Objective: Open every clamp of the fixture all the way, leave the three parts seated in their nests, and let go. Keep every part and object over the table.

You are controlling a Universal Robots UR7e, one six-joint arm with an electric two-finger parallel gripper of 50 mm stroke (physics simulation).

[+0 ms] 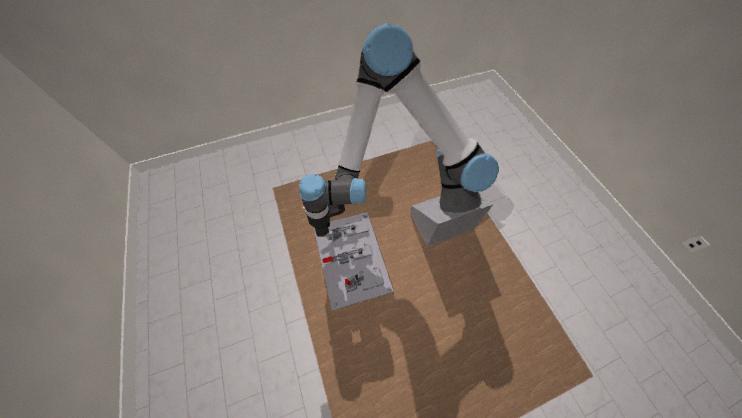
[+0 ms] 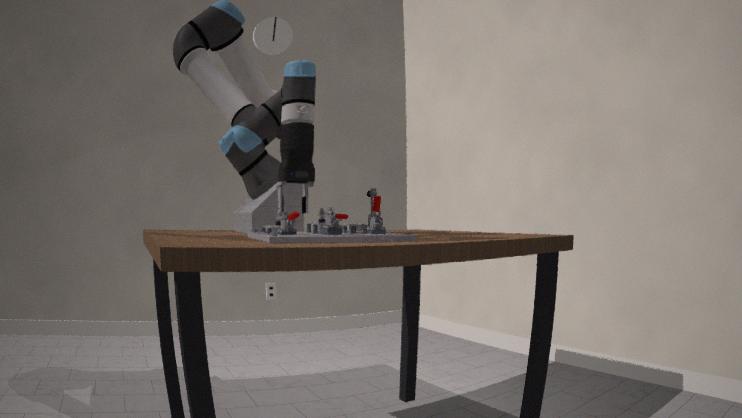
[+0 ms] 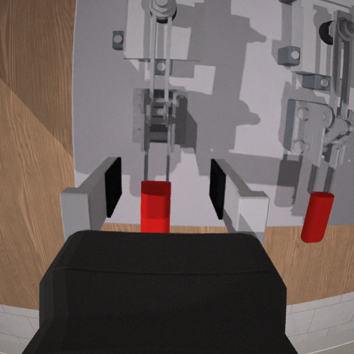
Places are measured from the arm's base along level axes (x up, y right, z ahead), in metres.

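Pixels of known places: gripper, fingertip midpoint: (image 1: 328, 232) (image 2: 292, 212); arm's base, link origin: (image 1: 460, 203) (image 2: 269, 184).
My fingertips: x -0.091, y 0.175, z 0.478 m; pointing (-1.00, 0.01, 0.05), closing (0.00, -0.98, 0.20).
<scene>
Ahead of a thing's pixels: the offset from my fingertips to its top centre. "pt": to the spot under its first point.
The fixture plate {dz -0.036, dx -0.048, dy -0.115 m} (image 1: 363, 297) (image 2: 342, 238) (image 3: 97, 110) lies on the table and bears three toggle clamps. My gripper (image 2: 292, 210) (image 3: 165, 176) is open and empty; its fingers stand on either side of the end clamp's red handle {pt dz +0.039, dx -0.005, dy +0.020 m} (image 2: 293, 215) (image 3: 155, 207), apart from it and above it. That clamp's arm (image 3: 160, 45) lies out over its pale part (image 3: 185, 40). The middle clamp's red handle {pt dz +0.051, dx -0.002, dy -0.096 m} (image 1: 327, 259) (image 2: 341, 216) (image 3: 317, 217) points outward, its arm (image 3: 340, 70) over its part (image 3: 311, 30). The far clamp's handle {dz +0.023, dx +0.038, dy -0.214 m} (image 2: 376, 203) and arm (image 2: 372, 192) stand upright; its part {pt dz -0.081, dx -0.031, dy -0.229 m} (image 1: 375, 275) sits beside it.
The wooden table (image 1: 415, 337) (image 2: 363, 258) (image 3: 35, 200) shows around the plate. The grey robot pedestal (image 1: 446, 225) (image 2: 244, 220) stands on it, on the far side of the plate from the handles. Small locating blocks (image 3: 118, 40) (image 3: 289, 55) stand beside the parts.
</scene>
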